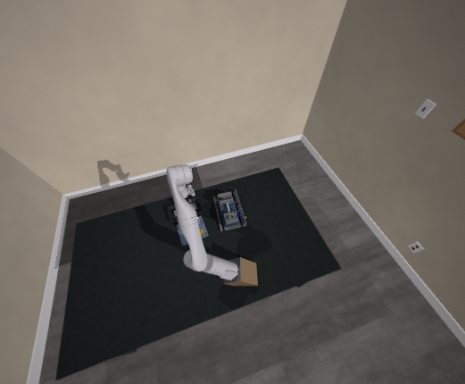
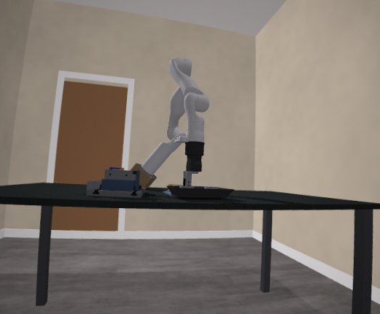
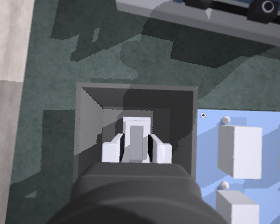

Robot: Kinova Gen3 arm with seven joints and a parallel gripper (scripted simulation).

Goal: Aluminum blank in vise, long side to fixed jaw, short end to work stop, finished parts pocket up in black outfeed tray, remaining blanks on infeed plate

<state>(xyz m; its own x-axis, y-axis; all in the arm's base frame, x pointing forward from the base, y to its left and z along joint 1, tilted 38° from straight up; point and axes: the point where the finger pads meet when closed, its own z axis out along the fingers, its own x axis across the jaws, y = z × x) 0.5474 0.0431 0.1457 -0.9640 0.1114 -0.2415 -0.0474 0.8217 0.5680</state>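
Right now my hand is 17 cm past the bluish plate, 4 cm to the right of it and 5 cm above it. The rest, counted from my hand: vise (12 cm behind, 25 cm to the right, 2 cm below); yellow brass blank (22 cm behind, 3 cm below).
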